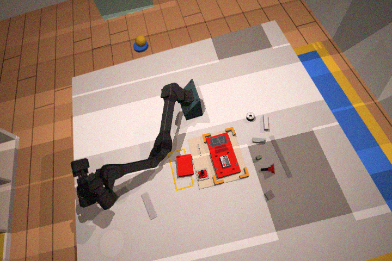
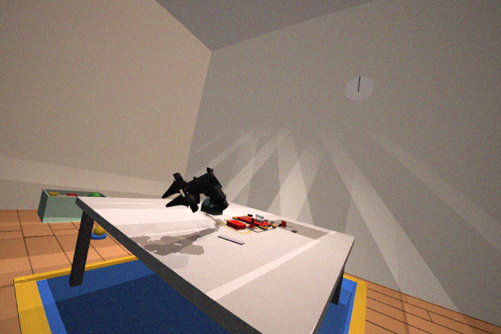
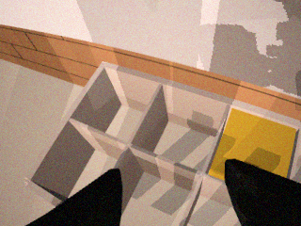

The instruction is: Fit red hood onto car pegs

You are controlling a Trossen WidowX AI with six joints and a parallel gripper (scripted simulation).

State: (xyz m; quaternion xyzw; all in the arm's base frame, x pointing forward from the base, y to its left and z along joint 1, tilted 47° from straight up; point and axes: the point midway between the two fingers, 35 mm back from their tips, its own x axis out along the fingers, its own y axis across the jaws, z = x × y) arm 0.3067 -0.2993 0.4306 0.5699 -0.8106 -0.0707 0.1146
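Right now the red hood is 45 cm to the left of my gripper tip and 12 cm below it. Round my gripper tip: grey bar 6 cm ahead, 89 cm to the left, 13 cm below; engine block 3 cm ahead, 64 cm to the left, 11 cm below.
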